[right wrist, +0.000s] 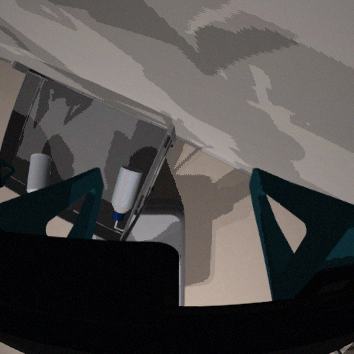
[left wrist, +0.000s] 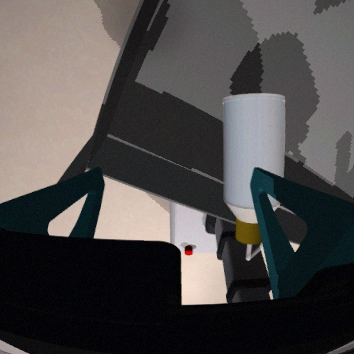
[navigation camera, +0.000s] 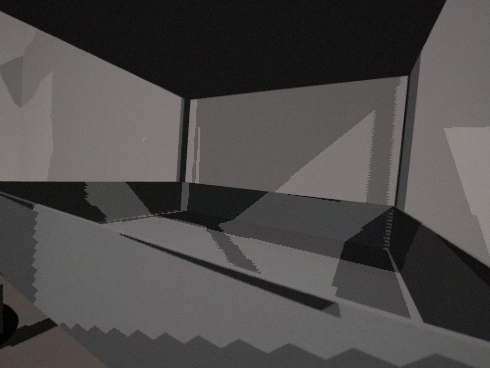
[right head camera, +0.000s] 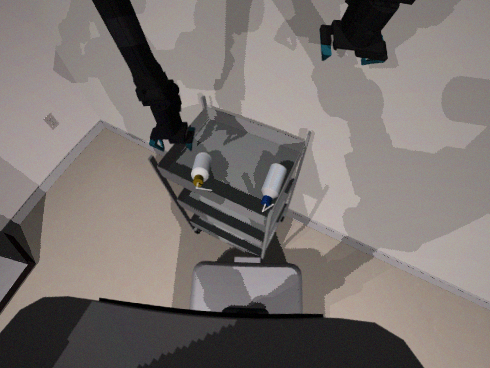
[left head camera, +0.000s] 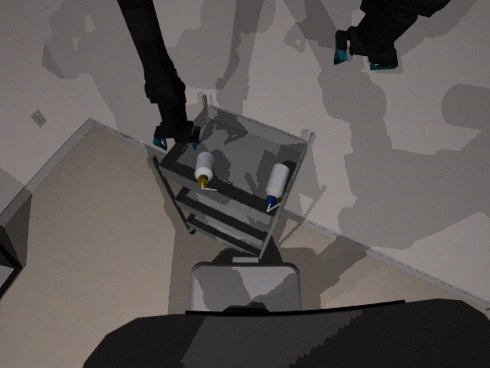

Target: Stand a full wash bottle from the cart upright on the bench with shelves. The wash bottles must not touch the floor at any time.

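Places are measured from the left arm's base along level axes (x right, y ahead, z up), in millimetres.
Pixels of known places: left gripper, fingertip midpoint: (left wrist: 176, 175) (right head camera: 177, 150) (left head camera: 180, 149); right gripper, fingertip midpoint: (right wrist: 175, 175) (right head camera: 342, 60) (left head camera: 352, 65).
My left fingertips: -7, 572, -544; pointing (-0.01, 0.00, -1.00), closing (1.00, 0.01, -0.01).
Observation:
For each thing: its top centre in the pictures, then the offset to it from my left fingertips, as dx, dy, dz. "spot": a spot on its surface instead. Level surfaces: height alone.
- white wash bottle with a yellow cap, surface spot: (left wrist: 254, 150) (right wrist: 30, 169) (left head camera: 201, 159) spot: +65, -7, -47
- blue cap, middle of its top: (right wrist: 120, 204) (right head camera: 273, 183) (left head camera: 278, 183) +319, -96, -48
- grey cart's top tray, its level: dz -119
- furniture, surface spot: (left head camera: 11, 257) spot: -1368, -310, -755
A white wash bottle with a yellow cap (left head camera: 204, 162) (right head camera: 201, 165) (left wrist: 254, 150) (right wrist: 39, 171) and one with a blue cap (left head camera: 278, 179) (right head camera: 274, 180) (right wrist: 127, 189) are at the grey cart's top tray (left head camera: 235, 197) (right head camera: 235, 197), caps toward the picture's bottom. Their exact tilt and fill level are unclear. My left gripper (left head camera: 178, 144) (right head camera: 173, 147) (left wrist: 176, 175) is open at the tray's left corner; one finger overlaps the yellow-capped bottle in the left wrist view. My right gripper (left head camera: 361, 64) (right head camera: 349, 59) (right wrist: 175, 175) is open and away from the cart, at upper right. The bench cannot be made out for certain.
My light grey base (left head camera: 245, 280) (right head camera: 247, 280) is close below the cart in the head views. A dark-edged piece of furniture (left head camera: 11, 257) (right head camera: 22, 250) shows at the left edge. Walls run behind the cart. The navigation view shows a grey tray (navigation camera: 150, 280) between upright posts.

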